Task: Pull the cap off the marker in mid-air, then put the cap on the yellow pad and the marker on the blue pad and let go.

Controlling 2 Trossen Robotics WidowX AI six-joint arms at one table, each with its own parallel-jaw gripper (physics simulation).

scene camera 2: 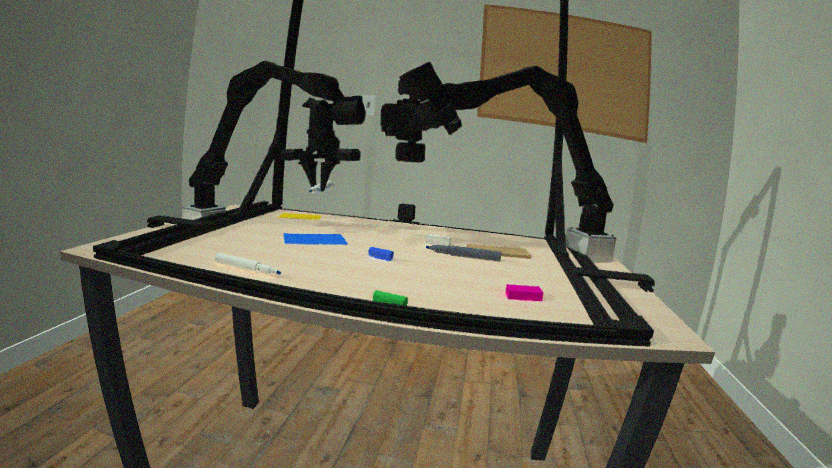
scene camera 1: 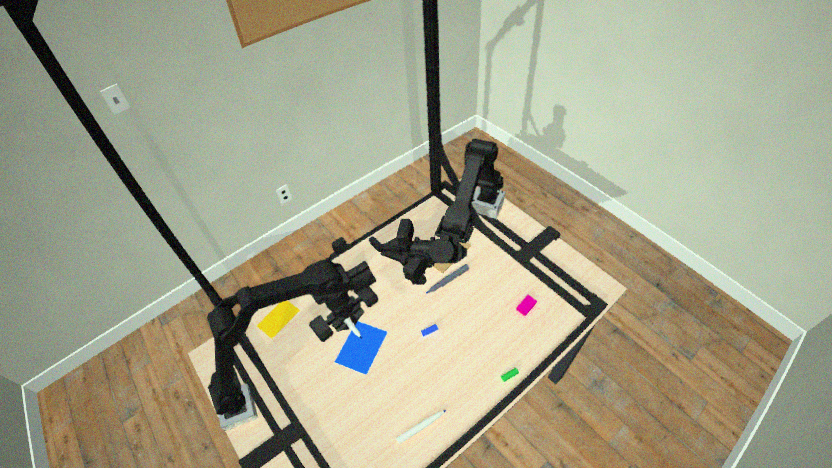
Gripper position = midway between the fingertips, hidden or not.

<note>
In view: my left gripper (scene camera 2: pixel 393 124), my right gripper (scene camera 2: pixel 318 191) and a yellow pad (scene camera 1: pixel 285 311).
My left gripper shows as well in scene camera 1 (scene camera 1: pixel 379 250). My right gripper is seen too in scene camera 1 (scene camera 1: pixel 351 326).
</note>
